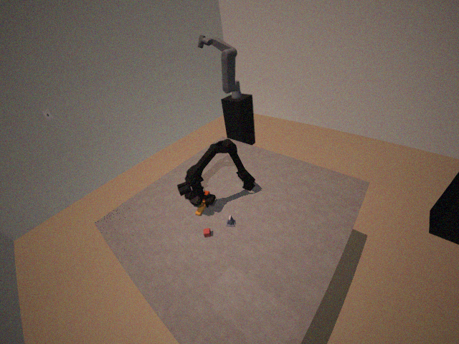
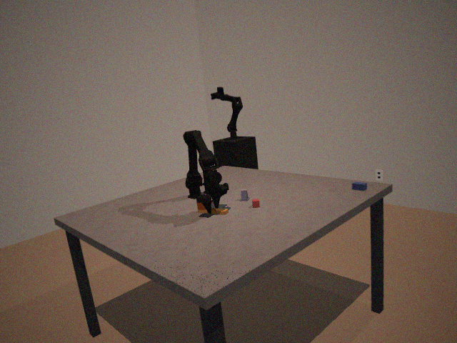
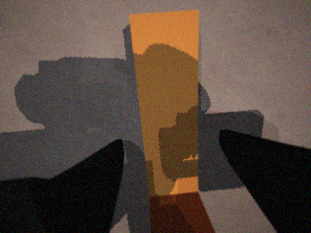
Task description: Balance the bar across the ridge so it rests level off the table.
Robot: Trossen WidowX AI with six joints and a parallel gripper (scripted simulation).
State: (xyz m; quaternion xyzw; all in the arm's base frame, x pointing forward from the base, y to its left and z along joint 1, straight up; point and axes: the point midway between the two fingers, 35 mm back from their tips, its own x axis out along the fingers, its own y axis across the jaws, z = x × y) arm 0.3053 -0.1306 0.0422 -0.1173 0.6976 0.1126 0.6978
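My gripper tip is 130 mm short of the red cube, 170 mm to the right of it and 10 mm below it. From my gripper tip the other things lie so: blue block: 430 mm ahead, 630 mm to the left, 10 mm above.
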